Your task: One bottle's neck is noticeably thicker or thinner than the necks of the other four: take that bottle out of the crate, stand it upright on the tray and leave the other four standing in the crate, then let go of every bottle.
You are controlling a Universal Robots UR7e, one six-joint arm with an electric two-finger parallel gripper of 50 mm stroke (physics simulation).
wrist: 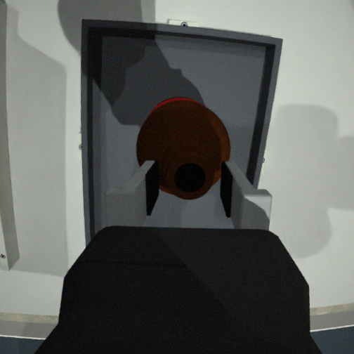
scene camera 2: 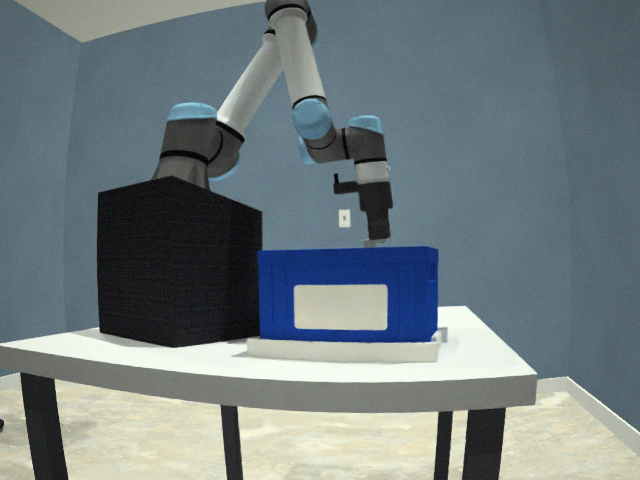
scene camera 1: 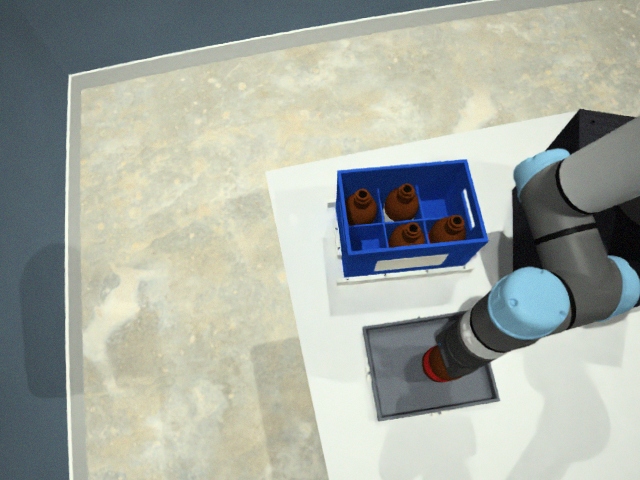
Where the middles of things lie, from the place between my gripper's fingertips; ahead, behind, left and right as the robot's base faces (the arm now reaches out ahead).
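Brown bottle (wrist: 190, 141): my hand is 1 cm beyond it and 6 cm above it.
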